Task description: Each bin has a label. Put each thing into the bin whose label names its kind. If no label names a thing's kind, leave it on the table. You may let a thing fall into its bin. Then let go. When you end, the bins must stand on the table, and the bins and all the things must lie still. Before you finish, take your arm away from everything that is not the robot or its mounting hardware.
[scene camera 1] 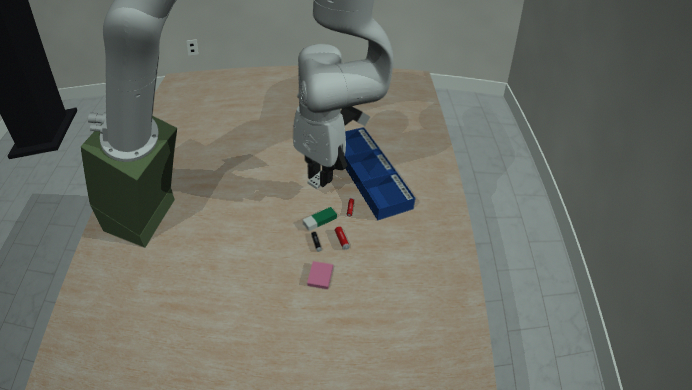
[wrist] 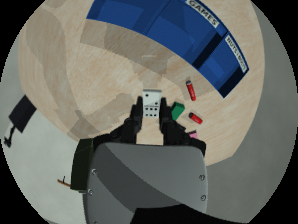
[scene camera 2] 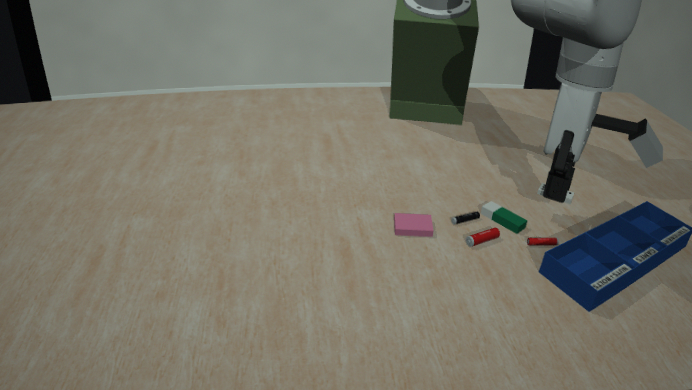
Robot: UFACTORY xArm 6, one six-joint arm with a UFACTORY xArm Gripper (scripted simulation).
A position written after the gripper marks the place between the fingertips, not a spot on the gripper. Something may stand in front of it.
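Note:
The gripper (scene camera 2: 555, 194) (scene camera 1: 320, 179) (wrist: 151, 104) shares the scene with a blue bin (scene camera 1: 369, 164), a green-and-white eraser (scene camera 2: 493, 211) and a pink eraser (scene camera 2: 404, 224).

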